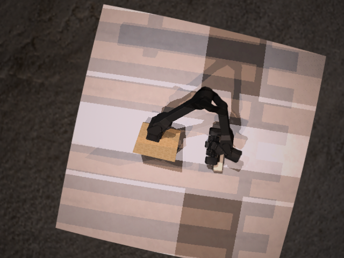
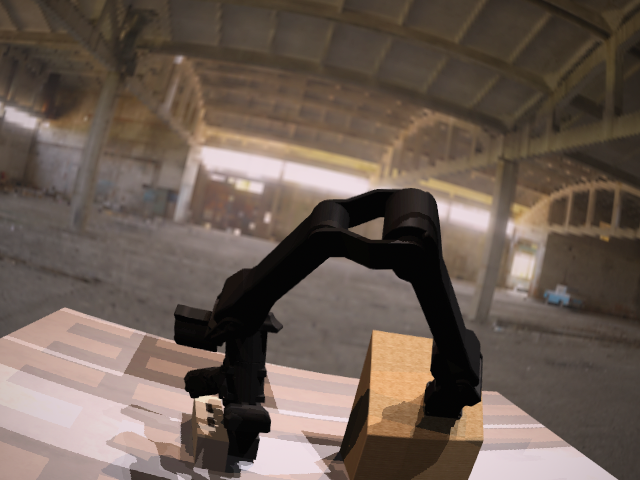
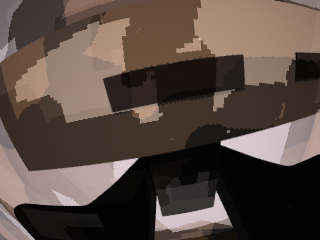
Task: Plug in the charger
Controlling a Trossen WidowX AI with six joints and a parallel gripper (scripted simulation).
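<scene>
My gripper tip is now 2 cm short of the black charger and 1 cm below it.
</scene>
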